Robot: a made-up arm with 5 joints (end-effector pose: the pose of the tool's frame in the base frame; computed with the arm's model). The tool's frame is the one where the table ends. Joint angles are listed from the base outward.
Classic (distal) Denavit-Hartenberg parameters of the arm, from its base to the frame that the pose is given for. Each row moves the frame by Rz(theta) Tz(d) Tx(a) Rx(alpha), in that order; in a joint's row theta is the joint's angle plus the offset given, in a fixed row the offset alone. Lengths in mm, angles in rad.
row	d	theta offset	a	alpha
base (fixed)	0	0	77	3.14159
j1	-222	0	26	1.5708
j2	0	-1.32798	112.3	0
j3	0	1.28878	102.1	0
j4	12	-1.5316	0	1.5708
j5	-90	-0.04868	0	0
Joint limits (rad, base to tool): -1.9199..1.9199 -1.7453..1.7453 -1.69..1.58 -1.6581..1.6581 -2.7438..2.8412
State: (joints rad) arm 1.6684 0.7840 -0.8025 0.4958 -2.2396
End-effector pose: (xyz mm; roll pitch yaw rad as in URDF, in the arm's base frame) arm 59.3 -303.7 244.7 0.9693 0.6237 2.6627
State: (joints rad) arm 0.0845 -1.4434 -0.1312 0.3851 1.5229
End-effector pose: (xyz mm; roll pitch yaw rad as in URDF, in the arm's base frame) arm 28.6 16.1 448.2 -2.7619 -0.0359 1.5760
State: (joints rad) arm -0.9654 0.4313 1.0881 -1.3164 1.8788
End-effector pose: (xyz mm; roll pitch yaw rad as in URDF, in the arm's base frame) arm 177.2 165.9 189.9 -1.3610 0.2539 2.5896
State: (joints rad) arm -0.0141 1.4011 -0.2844 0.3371 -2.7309
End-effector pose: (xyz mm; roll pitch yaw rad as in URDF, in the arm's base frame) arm 273.7 14.8 34.5 0.0416 0.1094 -2.7632
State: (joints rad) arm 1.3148 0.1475 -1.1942 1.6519 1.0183
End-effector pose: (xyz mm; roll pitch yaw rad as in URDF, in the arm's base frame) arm 136.8 -181.1 365.0 -0.8728 -0.4838 -0.1160
